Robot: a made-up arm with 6 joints. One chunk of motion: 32 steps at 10 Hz.
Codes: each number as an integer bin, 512 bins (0 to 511) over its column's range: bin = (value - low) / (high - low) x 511, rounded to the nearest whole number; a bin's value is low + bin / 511 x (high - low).
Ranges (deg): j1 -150.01..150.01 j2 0..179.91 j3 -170..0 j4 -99.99..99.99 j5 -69.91..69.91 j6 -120.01..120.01
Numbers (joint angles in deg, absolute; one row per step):
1: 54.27 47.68 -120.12 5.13 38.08 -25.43
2: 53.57 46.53 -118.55 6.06 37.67 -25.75
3: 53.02 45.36 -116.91 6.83 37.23 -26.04
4: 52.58 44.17 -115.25 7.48 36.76 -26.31
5: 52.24 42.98 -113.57 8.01 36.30 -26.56
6: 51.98 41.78 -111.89 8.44 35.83 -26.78
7: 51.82 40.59 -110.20 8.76 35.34 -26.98
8: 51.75 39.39 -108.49 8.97 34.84 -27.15
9: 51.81 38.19 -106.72 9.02 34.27 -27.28
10: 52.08 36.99 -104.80 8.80 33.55 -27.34
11: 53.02 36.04 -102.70 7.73 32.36 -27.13
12: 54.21 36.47 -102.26 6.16 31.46 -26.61
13: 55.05 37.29 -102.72 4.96 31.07 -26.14
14: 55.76 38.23 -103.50 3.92 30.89 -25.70
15: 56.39 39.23 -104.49 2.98 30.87 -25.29
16: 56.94 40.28 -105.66 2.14 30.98 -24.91
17: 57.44 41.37 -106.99 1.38 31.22 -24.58
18: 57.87 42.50 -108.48 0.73 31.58 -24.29
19: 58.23 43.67 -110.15 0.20 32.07 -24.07
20: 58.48 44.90 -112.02 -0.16 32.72 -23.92
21: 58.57 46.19 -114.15 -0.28 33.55 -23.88
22: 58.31 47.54 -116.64 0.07 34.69 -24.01
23: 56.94 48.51 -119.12 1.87 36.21 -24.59
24: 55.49 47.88 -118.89 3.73 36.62 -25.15
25: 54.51 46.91 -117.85 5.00 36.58 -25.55
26: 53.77 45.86 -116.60 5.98 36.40 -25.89
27: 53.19 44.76 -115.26 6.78 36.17 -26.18
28: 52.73 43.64 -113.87 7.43 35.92 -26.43
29: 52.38 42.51 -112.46 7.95 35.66 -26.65
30: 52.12 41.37 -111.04 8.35 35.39 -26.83
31: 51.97 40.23 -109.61 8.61 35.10 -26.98
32: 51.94 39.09 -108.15 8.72 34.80 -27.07
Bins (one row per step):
1: 348 135 150 269 395 201
2: 347 132 155 271 393 201
3: 346 129 160 273 392 200
4: 345 125 165 275 390 199
5: 344 122 170 276 388 199
6: 344 119 175 277 386 198
7: 344 115 180 278 385 198
8: 344 112 185 278 383 198
9: 344 108 190 279 381 197
10: 344 105 196 278 378 197
11: 346 102 202 275 374 198
12: 348 104 204 271 370 199
13: 349 106 202 268 369 200
14: 350 109 200 266 368 201
15: 352 111 197 263 368 202
16: 352 114 193 261 369 202
17: 353 118 189 259 370 203
18: 354 121 185 257 371 204
19: 355 124 180 256 373 204
20: 355 128 174 255 375 205
21: 355 131 168 255 378 205
22: 355 135 160 256 382 204
23: 352 138 153 260 388 203
24: 350 136 154 265 389 202
25: 348 133 157 268 389 201
26: 347 130 161 271 389 200
27: 346 127 165 273 388 200
28: 345 124 169 274 387 199
29: 345 121 173 276 386 199
30: 344 118 177 277 385 198
31: 344 114 182 278 384 198
32: 344 111 186 278 383 198

